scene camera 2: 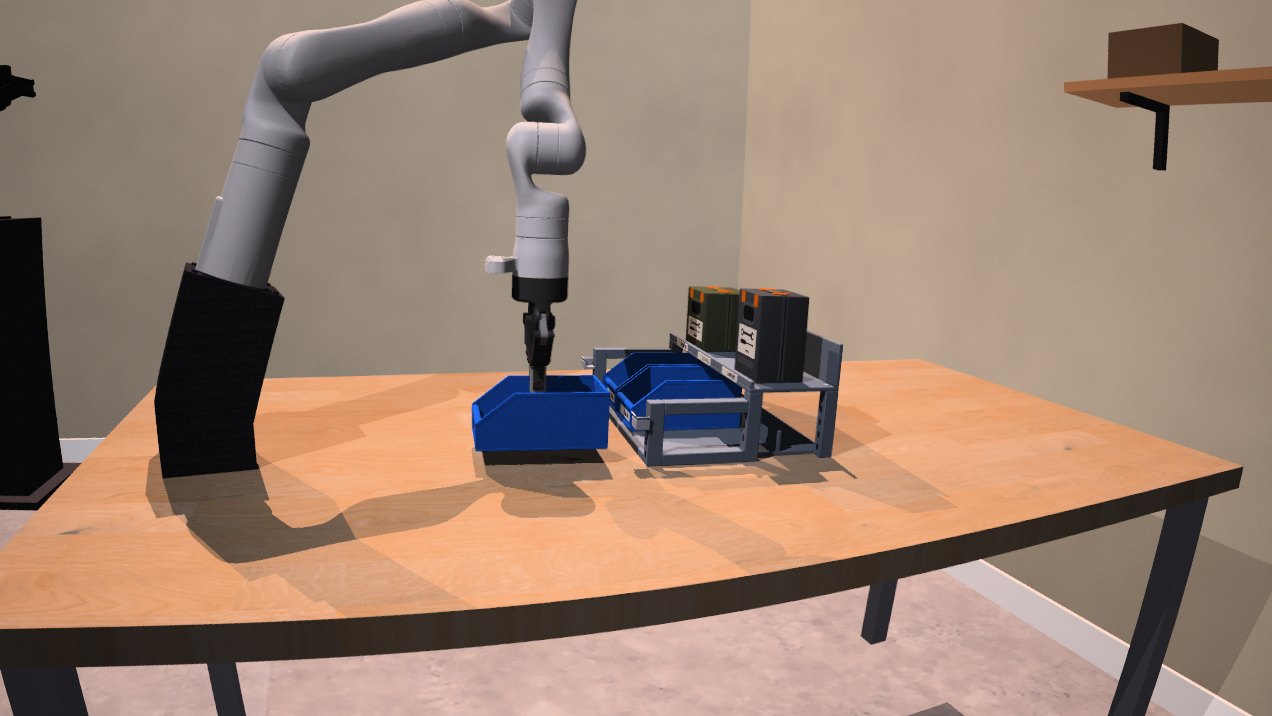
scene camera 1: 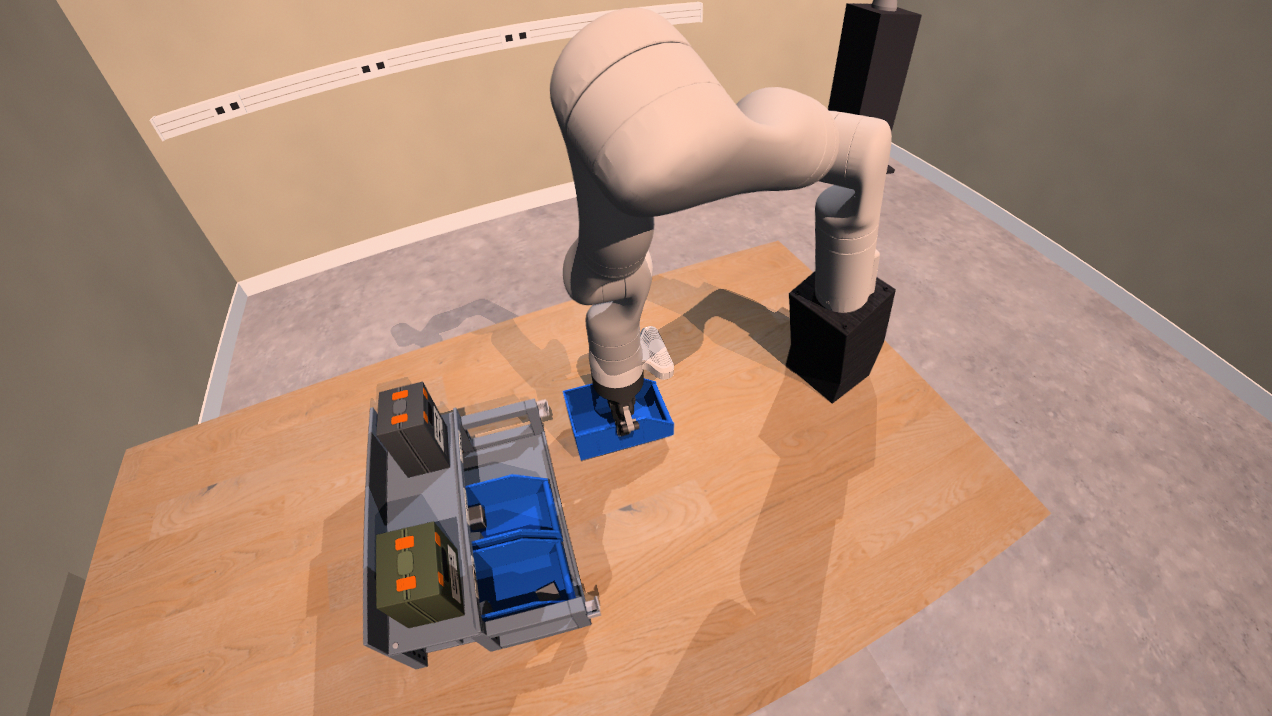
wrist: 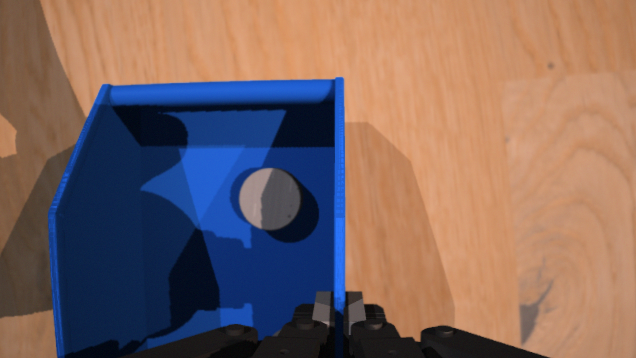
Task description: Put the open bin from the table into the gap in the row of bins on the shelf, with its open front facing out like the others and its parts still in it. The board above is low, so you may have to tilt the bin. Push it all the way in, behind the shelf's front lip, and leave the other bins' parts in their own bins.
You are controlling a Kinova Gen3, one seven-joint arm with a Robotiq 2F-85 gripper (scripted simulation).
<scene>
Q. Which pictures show my gripper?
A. Scene camera 2, scene camera 1 and the wrist view: all of them.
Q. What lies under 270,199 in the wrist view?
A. A round grey part.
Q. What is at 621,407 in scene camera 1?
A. My gripper.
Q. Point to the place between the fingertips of my gripper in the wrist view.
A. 339,317
</scene>
